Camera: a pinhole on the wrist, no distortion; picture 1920 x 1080 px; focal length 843.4 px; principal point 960.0 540.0 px. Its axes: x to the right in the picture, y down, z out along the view. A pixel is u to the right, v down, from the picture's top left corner.
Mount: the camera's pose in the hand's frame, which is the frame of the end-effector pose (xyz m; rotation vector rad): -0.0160 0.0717 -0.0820 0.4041 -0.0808 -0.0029
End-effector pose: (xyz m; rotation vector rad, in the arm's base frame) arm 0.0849 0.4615 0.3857 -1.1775 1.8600 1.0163
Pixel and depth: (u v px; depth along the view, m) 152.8 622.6 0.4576
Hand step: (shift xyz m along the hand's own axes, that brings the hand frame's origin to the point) -0.4893 -0.0585 0.3208
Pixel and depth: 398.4 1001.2 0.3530
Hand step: -0.2808 0.1150 0.2990
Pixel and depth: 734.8 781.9 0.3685
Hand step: -0.1446 0.0261 0.2895
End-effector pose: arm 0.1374 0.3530 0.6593 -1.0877 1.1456 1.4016
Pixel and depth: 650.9 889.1 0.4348
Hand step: -0.2116 0.0695 0.3747
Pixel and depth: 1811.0 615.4 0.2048
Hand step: 0.1735 0.0042 0.1290
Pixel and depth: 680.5 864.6 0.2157
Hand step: -0.1054 0.0647 0.1427
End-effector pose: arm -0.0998 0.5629 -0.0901 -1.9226 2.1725 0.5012
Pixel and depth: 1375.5 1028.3 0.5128
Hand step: 0.1913 0.1386 0.5242
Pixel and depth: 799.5 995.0 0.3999
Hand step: -0.1264 0.1145 0.3632
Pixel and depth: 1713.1 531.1 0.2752
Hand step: 0.2072 -0.0437 0.1882
